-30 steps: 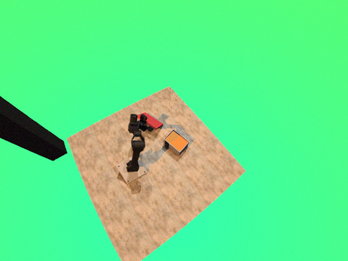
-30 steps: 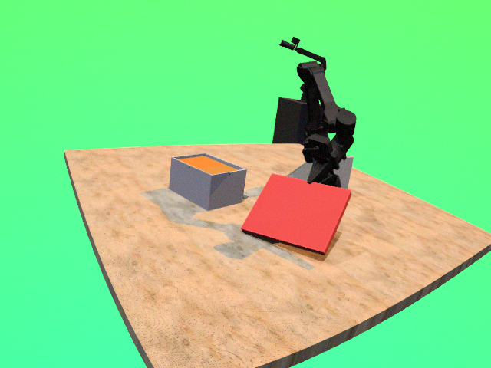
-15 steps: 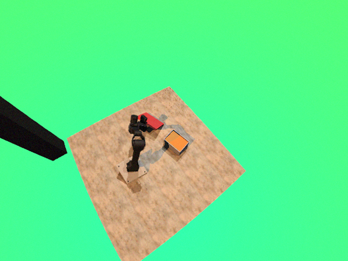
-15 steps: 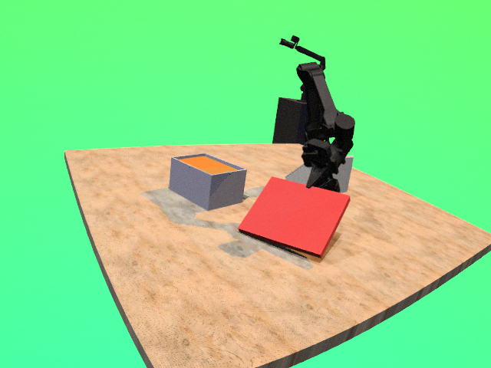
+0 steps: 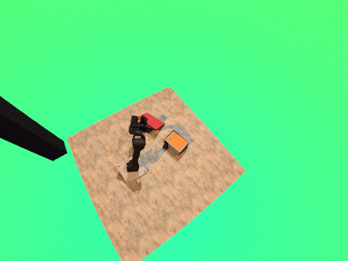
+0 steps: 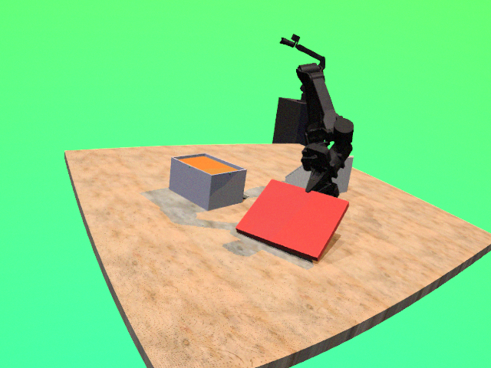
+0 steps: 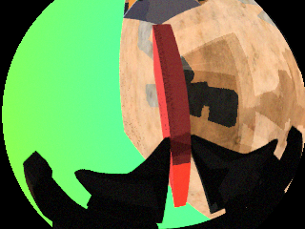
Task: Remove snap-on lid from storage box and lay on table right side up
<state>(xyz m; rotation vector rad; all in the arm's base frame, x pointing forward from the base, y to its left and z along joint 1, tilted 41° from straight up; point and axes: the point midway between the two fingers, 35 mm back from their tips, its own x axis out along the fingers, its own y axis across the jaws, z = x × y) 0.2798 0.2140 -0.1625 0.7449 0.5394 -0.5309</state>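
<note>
Right now my gripper tip is 60 mm short of the flat red lid, 40 mm above it and 30 mm to the right of it. The rest, counted from my gripper tip: grey storage box (300 mm to the right, 140 mm ahead, 50 mm below).
</note>
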